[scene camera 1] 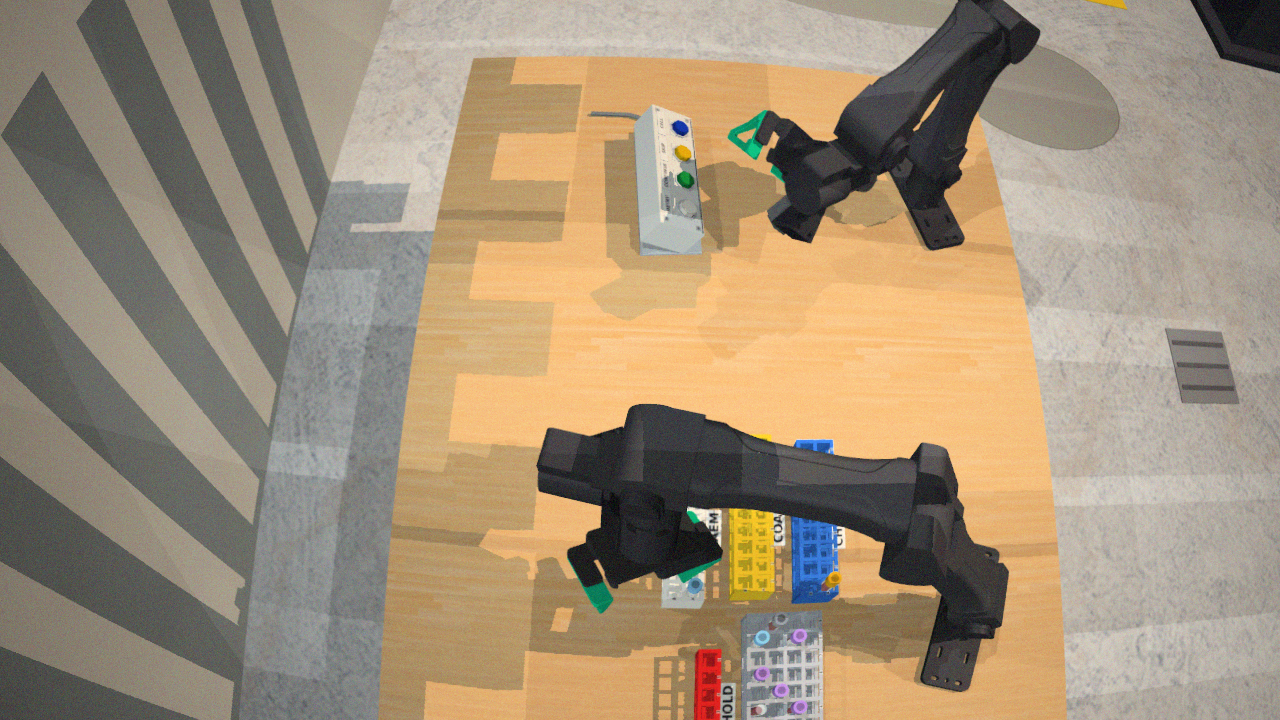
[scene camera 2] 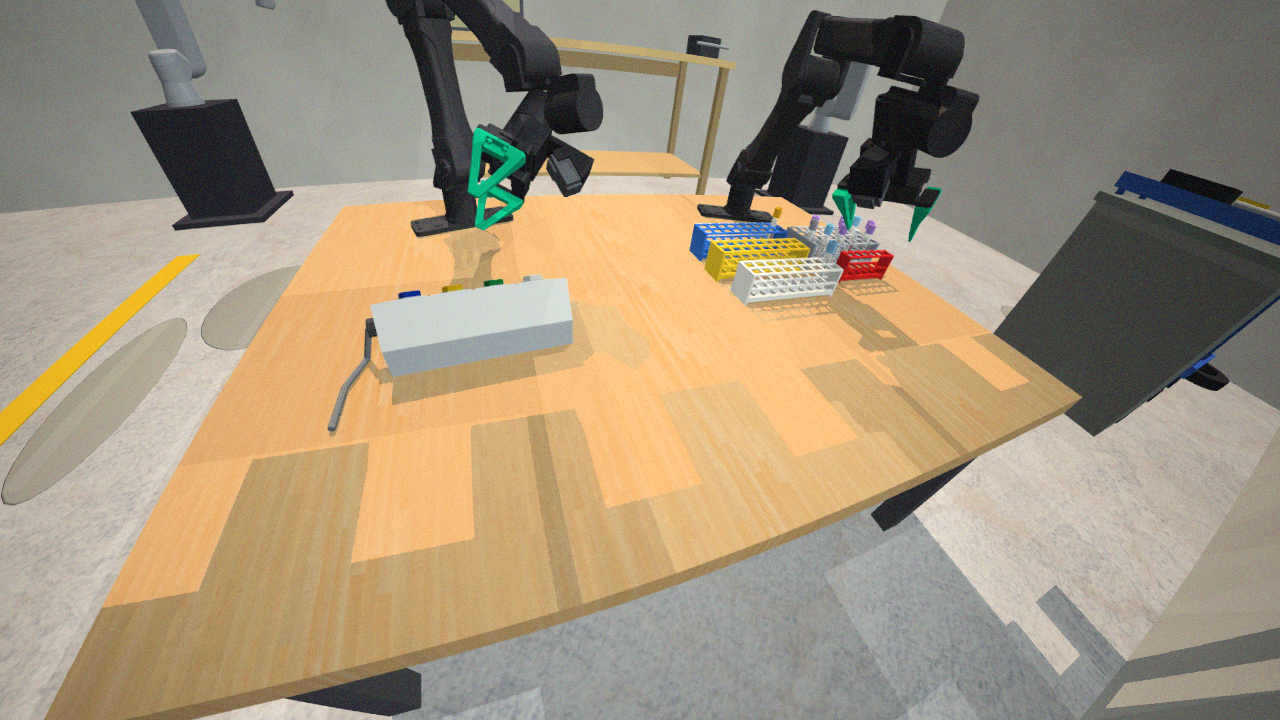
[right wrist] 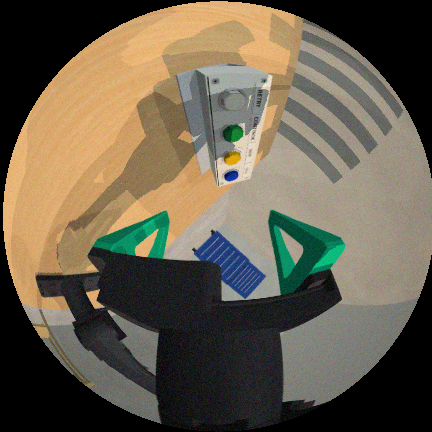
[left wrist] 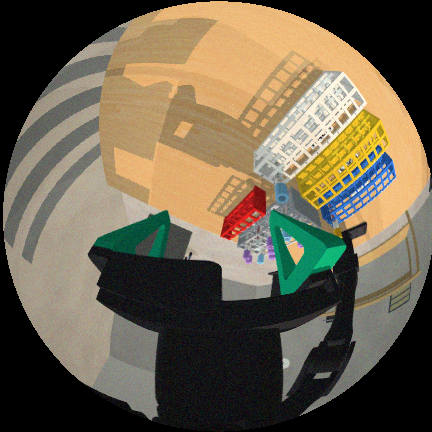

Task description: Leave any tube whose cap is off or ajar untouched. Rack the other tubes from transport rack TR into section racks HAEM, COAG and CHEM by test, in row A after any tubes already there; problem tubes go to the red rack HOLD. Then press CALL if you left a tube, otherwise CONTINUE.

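Places are measured from the left arm's base along level axes (x back, y down, z right), in centimetres.
Where they show: left gripper, fingertip midpoint: [scene camera 1: 640, 593] [scene camera 2: 878, 233] [left wrist: 219, 215]; right gripper, fingertip midpoint: [scene camera 1: 751, 151] [scene camera 2: 476, 213] [right wrist: 218, 215]; left arm's base, origin of the base link: [scene camera 1: 960, 616] [scene camera 2: 735, 215] [left wrist: 342, 235]; right arm's base, origin of the base link: [scene camera 1: 921, 196] [scene camera 2: 463, 222] [right wrist: 69, 282].
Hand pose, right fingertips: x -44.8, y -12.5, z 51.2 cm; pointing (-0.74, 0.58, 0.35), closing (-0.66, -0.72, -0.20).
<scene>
Things, the pixels of their top centre, and the offset from my right fingertips. "spot": a spot on its surface instead.
- yellow rack, surface spot: [scene camera 1: 760, 594] spot: dz -55.7, dx +17.3, dy +8.6 cm
- blue rack, surface spot: [scene camera 1: 801, 597] spot: dz -54.8, dx +22.1, dy +8.0 cm
- yellow-capped tube, middle of its top: [scene camera 1: 835, 578] [scene camera 2: 779, 208] dz -52.7, dx +24.6, dy +3.1 cm
- grey transport rack, surface spot: [scene camera 1: 750, 621] spot: dz -58.9, dx +17.3, dy +10.4 cm
- button box, middle of its top: [scene camera 2: 472, 282] [scene camera 1: 668, 158] [right wrist: 252, 144] dz -2.1, dx -11.1, dy +4.1 cm
- blue button, middle of its top: [scene camera 2: 407, 288] [scene camera 1: 679, 124] [right wrist: 235, 178] dz +5.7, dx -11.7, dy +5.0 cm
- yellow button, middle of its top: [scene camera 2: 451, 282] [scene camera 1: 682, 149] [right wrist: 236, 160] dz +1.0, dx -9.9, dy +5.0 cm
- green button, middle of its top: [right wrist: 239, 135] [scene camera 2: 492, 277] [scene camera 1: 685, 176] dz -3.7, dx -8.2, dy +5.0 cm
- grey button, middle of its top: [right wrist: 241, 102] [scene camera 1: 687, 204] [scene camera 2: 532, 272] dz -8.4, dx -6.4, dy +5.0 cm
My left gripper [scene camera 1: 646, 587] [scene camera 2: 880, 231] [left wrist: 219, 215] is open and empty, high near the white rack [scene camera 1: 673, 601] [scene camera 2: 747, 286]. That rack holds a blue-capped tube [scene camera 1: 695, 585] [left wrist: 281, 192]. The yellow rack [scene camera 1: 760, 594] shows no tube; the blue rack [scene camera 1: 801, 597] holds a yellow-capped tube [scene camera 1: 834, 579]. The grey transport rack [scene camera 1: 750, 621] holds a blue-capped tube [scene camera 1: 761, 637], several purple-capped tubes and a tube [scene camera 1: 780, 618] whose cap I cannot make out. The red HOLD rack [scene camera 1: 708, 660] is partly cut off. My right gripper [scene camera 1: 756, 156] [scene camera 2: 478, 210] [right wrist: 218, 215] is open and empty, near the button box [scene camera 1: 666, 234] [scene camera 2: 474, 331].
The box carries a blue button [scene camera 1: 680, 128] [right wrist: 231, 175], a yellow button [scene camera 1: 682, 153] [right wrist: 232, 158], a green button [scene camera 1: 685, 179] [right wrist: 233, 133] beside the CONTINUE label, and a grey button [right wrist: 233, 100] beside RETRY. The left arm hides parts of the section racks in scene camera 1.
</scene>
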